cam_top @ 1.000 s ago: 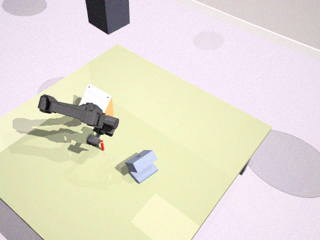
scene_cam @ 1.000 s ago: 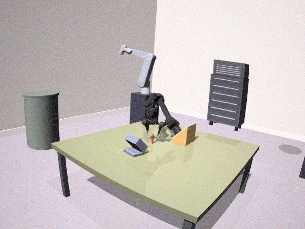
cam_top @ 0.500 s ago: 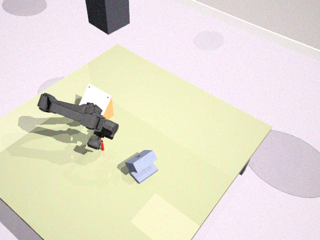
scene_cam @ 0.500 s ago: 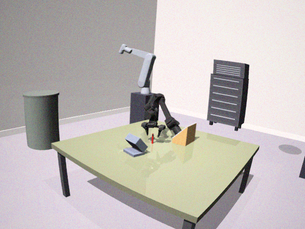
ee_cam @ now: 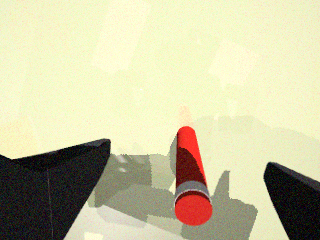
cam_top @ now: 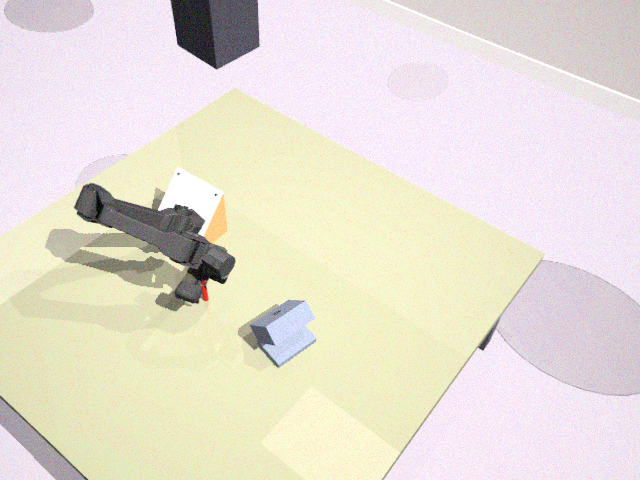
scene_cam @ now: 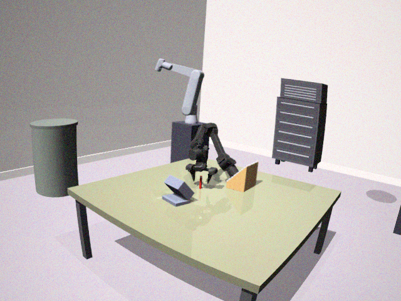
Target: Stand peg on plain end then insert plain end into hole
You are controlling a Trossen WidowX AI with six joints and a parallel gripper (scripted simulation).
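Right now the red peg is 2 cm above my gripper tip. Also, from my gripper tip: blue-grey sloped panel (24 cm ahead, 6 cm to the left, 4 cm above).
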